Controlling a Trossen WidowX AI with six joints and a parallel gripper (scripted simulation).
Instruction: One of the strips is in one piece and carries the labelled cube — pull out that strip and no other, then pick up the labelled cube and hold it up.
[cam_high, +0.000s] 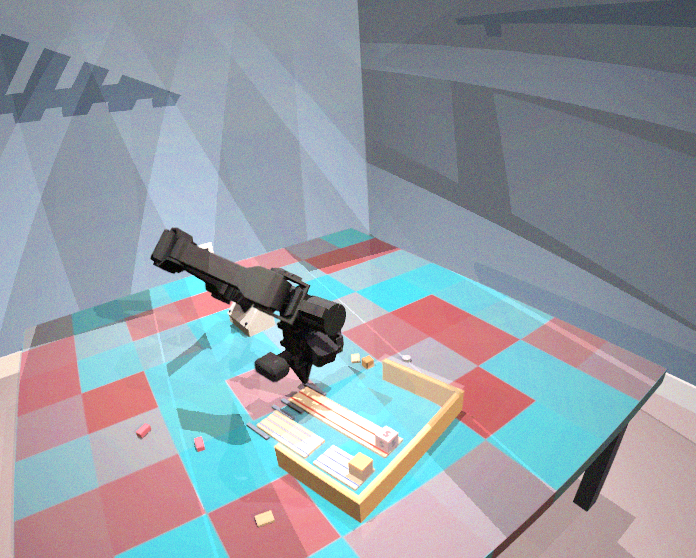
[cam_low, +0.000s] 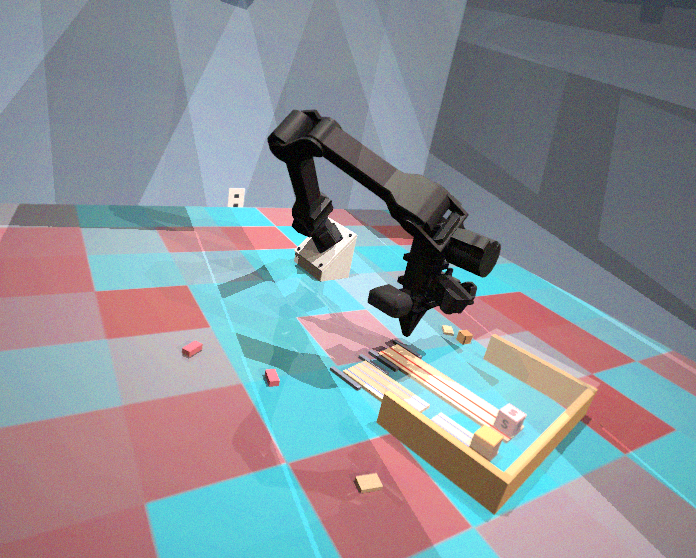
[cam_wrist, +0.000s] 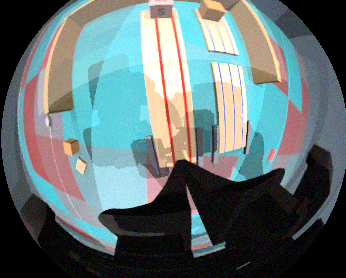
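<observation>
My gripper tip is 200 mm short of the labelled cube marked s, 70 mm to the right of it and 30 mm above it.
</observation>
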